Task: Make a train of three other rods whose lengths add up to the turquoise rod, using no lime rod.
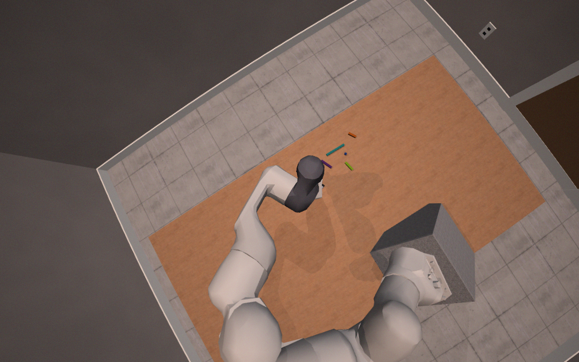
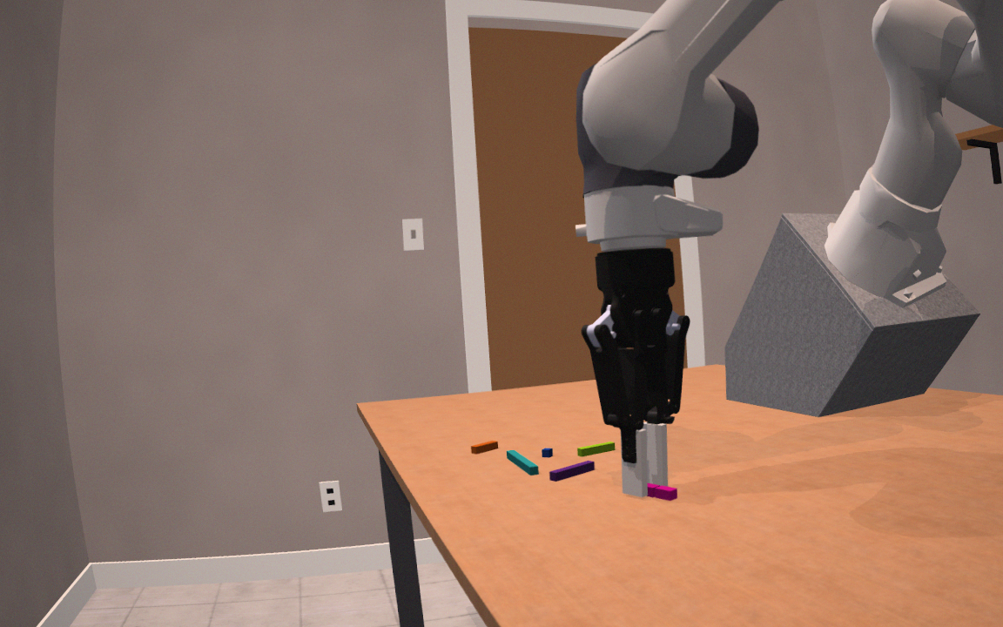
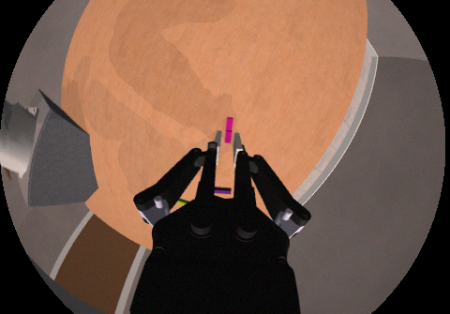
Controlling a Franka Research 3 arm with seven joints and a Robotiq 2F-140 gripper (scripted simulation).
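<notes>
Now: the purple rod 120 mm to the right of my hand, 30 mm below it and 30 mm ahead of it. Also, from my hand: lime rod: 200 mm to the right, 40 mm behind, 30 mm below; then blue cube: 220 mm to the right, 30 mm below, 20 mm ahead; then turquoise rod: 190 mm to the right, 60 mm ahead, 30 mm below.
</notes>
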